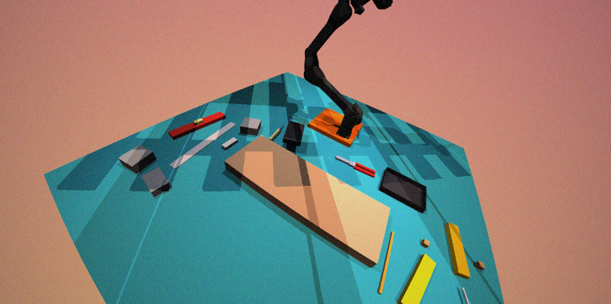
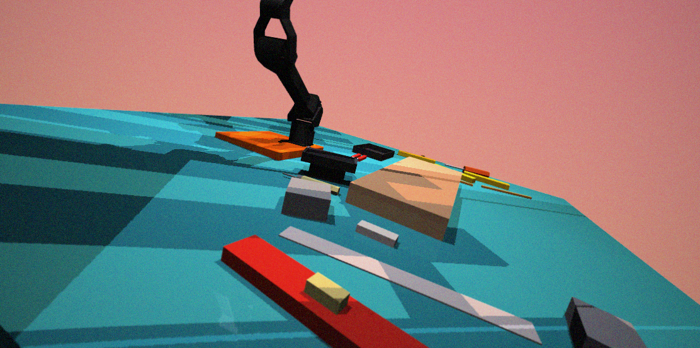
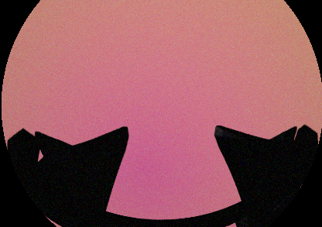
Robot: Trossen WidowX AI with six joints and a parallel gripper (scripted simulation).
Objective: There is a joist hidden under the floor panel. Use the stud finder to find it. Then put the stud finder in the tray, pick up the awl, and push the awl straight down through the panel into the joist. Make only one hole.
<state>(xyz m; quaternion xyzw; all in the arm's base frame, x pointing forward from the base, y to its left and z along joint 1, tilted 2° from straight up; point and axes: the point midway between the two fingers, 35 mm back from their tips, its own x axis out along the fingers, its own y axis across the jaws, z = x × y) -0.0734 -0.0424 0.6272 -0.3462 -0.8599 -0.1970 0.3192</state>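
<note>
My gripper tip is now 31 cm short of the stud finder, 14 cm to the left of it and 65 cm above it. From my gripper tip the other things lie so: black tray: 28 cm ahead, 32 cm to the left, 65 cm below; then green light: 32 cm ahead, 14 cm to the right, 67 cm below; then awl: 28 cm ahead, 23 cm to the right, 66 cm below.
</note>
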